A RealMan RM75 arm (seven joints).
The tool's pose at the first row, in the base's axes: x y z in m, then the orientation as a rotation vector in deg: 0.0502 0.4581 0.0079 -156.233 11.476 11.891
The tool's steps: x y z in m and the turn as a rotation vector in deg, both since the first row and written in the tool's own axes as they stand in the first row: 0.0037 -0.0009 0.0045 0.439 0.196 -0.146; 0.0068 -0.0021 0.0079 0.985 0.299 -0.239; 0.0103 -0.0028 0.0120 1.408 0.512 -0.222; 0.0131 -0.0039 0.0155 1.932 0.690 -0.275; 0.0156 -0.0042 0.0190 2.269 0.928 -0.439; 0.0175 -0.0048 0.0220 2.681 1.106 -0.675; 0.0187 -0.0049 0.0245 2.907 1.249 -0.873
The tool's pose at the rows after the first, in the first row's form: 0.0535 0.4603 0.0035 -155.834 11.354 11.516; 0.0563 0.4624 0.0003 -155.312 11.284 11.267; 0.0594 0.4643 -0.0038 -154.924 11.389 10.920; 0.0619 0.4664 -0.0070 -154.432 11.393 10.587; 0.0640 0.4678 -0.0105 -154.139 11.253 10.171; 0.0656 0.4693 -0.0133 -153.765 11.005 9.805; 0.0665 0.4702 -0.0158 -153.568 10.788 9.525
